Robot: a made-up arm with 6 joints.
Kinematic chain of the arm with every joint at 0, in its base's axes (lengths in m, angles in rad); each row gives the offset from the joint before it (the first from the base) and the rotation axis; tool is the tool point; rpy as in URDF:
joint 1: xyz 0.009 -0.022 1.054 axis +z
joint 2: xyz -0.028 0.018 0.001 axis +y
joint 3: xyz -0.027 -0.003 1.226 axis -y
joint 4: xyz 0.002 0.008 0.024 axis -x
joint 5: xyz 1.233 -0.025 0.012 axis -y
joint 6: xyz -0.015 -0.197 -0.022 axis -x
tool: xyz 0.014 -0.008 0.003 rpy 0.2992 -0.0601 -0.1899
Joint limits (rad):
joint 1: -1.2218..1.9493
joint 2: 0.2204..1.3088
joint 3: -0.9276..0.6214
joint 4: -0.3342..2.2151
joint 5: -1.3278..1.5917
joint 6: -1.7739..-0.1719
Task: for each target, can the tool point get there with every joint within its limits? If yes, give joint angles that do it. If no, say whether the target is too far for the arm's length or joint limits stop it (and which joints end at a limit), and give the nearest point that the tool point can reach.
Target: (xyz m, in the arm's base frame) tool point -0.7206 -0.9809 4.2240
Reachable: no: too far | nearest point 0.3395 -1.2272 2.9317 | short by 1.690 m
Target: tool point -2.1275 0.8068 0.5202
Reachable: no: joint limits stop it (at a limit: joint 1, joint 4, joint 5) | nearest point -0.7259 1.3642 0.5202 | short by 1.508 m
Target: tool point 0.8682 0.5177 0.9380
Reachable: yes | joints 0.7627 0.5842 -0.7193 0.1272 -0.9914 -1.1622
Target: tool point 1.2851 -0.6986 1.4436
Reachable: yes | joints -0.3513 0.3934 -0.3192 0.2776 1.3646 -0.8561
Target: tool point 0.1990 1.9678 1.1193
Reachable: yes | joints 1.5671 0.9517 0.2737 0.5114 -0.3401 -0.4961
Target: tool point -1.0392 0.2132 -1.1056
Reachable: no: joint limits stop it (at a limit: joint 1, joint 2, joint 4, joint 5) | nearest point -0.4713 0.7316 0.1476 | short by 1.470 m
